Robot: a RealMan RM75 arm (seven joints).
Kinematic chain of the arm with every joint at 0, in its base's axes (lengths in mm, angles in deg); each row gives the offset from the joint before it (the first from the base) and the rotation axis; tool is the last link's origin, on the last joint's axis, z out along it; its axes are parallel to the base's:
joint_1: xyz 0 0 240.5 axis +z
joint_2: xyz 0 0 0 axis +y
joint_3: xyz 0 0 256 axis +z
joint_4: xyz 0 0 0 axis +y
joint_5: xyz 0 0 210 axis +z
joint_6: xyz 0 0 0 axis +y
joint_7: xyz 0 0 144 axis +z
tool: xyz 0 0 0
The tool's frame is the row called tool.
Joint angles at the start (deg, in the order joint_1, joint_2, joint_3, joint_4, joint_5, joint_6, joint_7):
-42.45 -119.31 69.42 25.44 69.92 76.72 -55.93
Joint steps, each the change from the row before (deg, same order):
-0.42 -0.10 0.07 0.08 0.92 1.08 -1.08
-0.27 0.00 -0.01 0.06 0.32 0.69 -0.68
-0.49 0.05 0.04 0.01 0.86 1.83 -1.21
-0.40 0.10 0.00 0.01 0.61 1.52 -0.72
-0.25 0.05 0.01 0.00 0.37 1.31 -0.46
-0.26 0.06 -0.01 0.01 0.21 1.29 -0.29
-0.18 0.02 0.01 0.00 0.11 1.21 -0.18
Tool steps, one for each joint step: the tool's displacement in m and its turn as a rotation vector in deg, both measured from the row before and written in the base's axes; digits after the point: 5 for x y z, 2 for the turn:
0.00374 -0.00265 -0.00183 -1.68 -0.05 -0.89
0.00246 -0.00108 -0.00010 -0.90 -0.23 -0.46
0.00419 -0.00365 -0.00043 -2.09 -0.32 -1.30
0.00320 -0.00272 0.00035 -1.46 -0.23 -1.20
0.00235 -0.00258 0.00036 -1.14 -0.30 -0.98
0.00253 -0.00228 0.00081 -0.94 -0.40 -1.04
0.00212 -0.00238 0.00066 -0.83 -0.45 -0.95

